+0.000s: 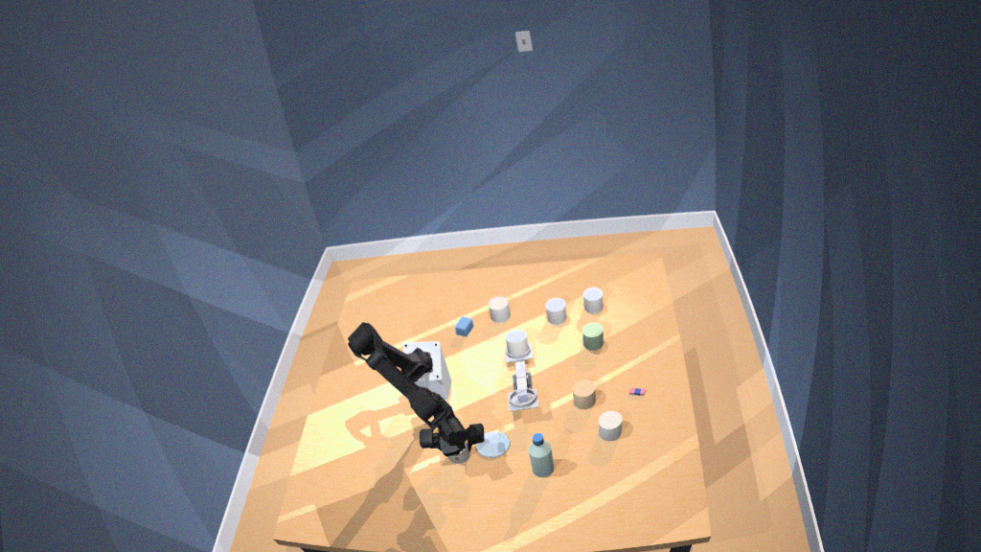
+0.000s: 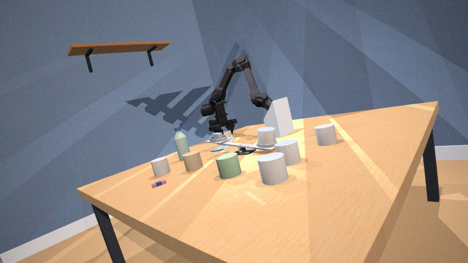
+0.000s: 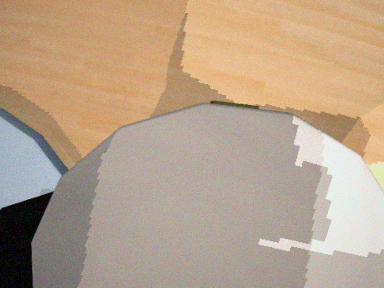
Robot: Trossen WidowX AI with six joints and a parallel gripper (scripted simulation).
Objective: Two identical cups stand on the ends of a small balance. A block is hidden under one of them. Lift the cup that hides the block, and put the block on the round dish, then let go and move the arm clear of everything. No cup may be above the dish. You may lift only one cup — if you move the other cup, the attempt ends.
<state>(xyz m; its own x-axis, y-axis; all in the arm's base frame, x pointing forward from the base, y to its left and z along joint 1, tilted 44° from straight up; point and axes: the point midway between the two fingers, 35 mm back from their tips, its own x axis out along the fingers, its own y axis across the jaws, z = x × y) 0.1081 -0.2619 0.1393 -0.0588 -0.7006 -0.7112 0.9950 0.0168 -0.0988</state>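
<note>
Now: gripper tip 200 mm short of the grey block, 160 mm to the right of it and 60 mm below it. From my gripper tip the other things lie so: bottle: 250 mm ahead, 90 mm above, 70 mm to the right; round pale-blue dish: 100 mm ahead, 40 mm to the left, 20 mm below; small balance: 280 mm to the left, 190 mm ahead, 10 mm above.
</note>
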